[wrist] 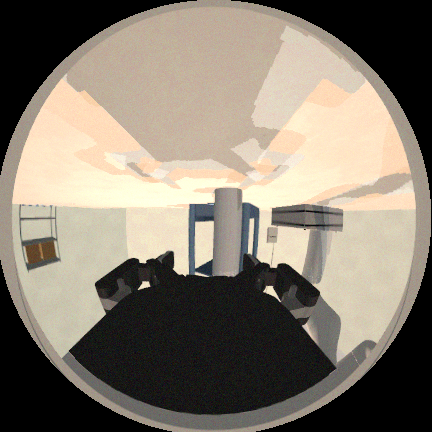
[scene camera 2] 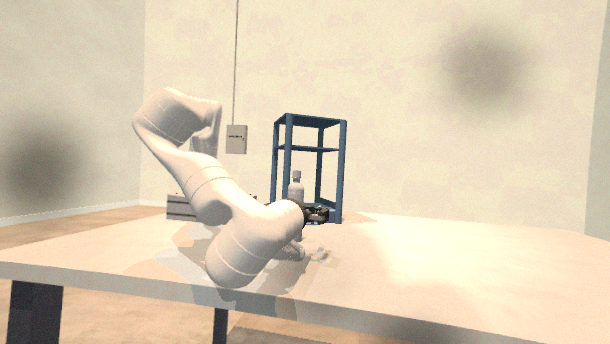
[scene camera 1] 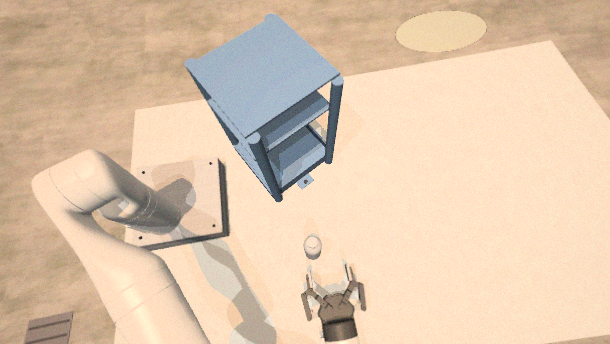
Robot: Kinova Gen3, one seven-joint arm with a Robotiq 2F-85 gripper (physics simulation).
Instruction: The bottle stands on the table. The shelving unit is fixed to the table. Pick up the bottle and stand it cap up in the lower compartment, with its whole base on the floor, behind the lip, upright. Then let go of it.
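Frame: origin at the arm's base, x ahead, y left, z up, level; metres.
Seen in the pictures: gripper, fingertip midpoint: [wrist: 207,260] [scene camera 1: 327,267]; arm's base, link origin: [wrist: 320,229] [scene camera 1: 163,217].
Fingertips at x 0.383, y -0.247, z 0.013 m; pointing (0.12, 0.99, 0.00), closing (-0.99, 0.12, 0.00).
Observation:
Offsets run from my fingertips to a thing's middle. "spot": to the spot under its first point. Level surfaces: height alone.
The pale grey bottle {0.054 m left, 0.022 m back, 0.002 m down} [scene camera 1: 312,246] [scene camera 2: 296,192] [wrist: 227,230] stands upright on the table, cap up. My gripper [scene camera 1: 328,268] [scene camera 2: 320,215] [wrist: 207,260] is open and empty, held low and level, its fingers pointing toward the bottle and the shelving unit. The bottle is just beyond the fingertips, nearer the left finger in scene camera 1 and right of the fingers' middle in the wrist view. The blue shelving unit {0.378 m left, 0.026 m back, 0.094 m up} [scene camera 1: 265,75] [scene camera 2: 342,172] [wrist: 192,240] stands beyond the bottle. Its lower compartment's floor {0.051 m down} [scene camera 1: 300,155] shows behind a low front lip. The arm partly hides the bottle in scene camera 2.
The arm's square base block [scene camera 1: 202,200] [scene camera 2: 181,207] [wrist: 300,217] is left of the bottle in scene camera 1. A small blue tab {spot: 0.262 m left, 0.017 m ahead, 0.088 m down} [scene camera 1: 305,181] lies before the unit's lip. Blue posts [scene camera 1: 334,120] [scene camera 1: 266,167] flank the opening. The upper shelf {spot: 0.302 m left, 0.005 m back, 0.171 m up} [scene camera 2: 310,148] lies above the lower compartment.

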